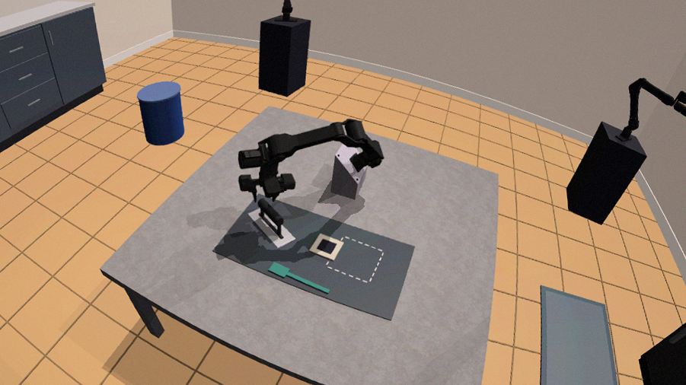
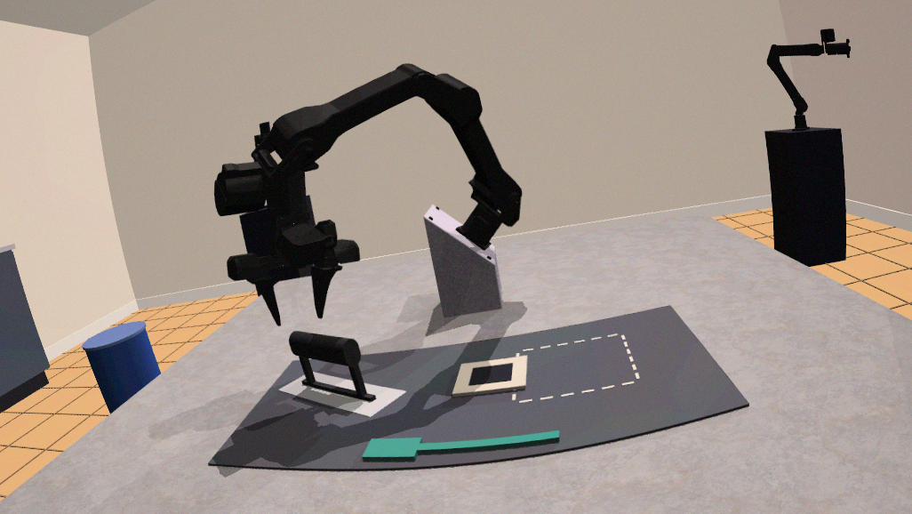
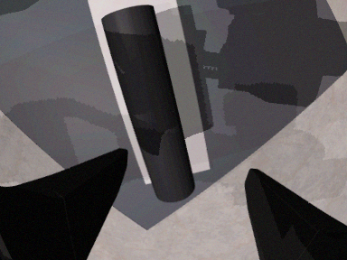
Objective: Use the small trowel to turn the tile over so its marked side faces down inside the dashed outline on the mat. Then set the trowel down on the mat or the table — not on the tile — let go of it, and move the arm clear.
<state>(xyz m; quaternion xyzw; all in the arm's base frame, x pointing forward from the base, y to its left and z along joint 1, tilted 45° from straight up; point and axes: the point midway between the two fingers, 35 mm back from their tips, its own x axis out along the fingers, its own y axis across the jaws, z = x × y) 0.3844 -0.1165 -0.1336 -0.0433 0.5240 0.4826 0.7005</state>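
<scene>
My gripper tip is now 22 cm to the right of the dark mat, 13 cm above it and 1 cm short of it. Round my gripper tip: cream tile 24 cm to the left, 11 cm below, 2 cm behind; green flat tool 21 cm to the left, 15 cm ahead, 11 cm below.
</scene>
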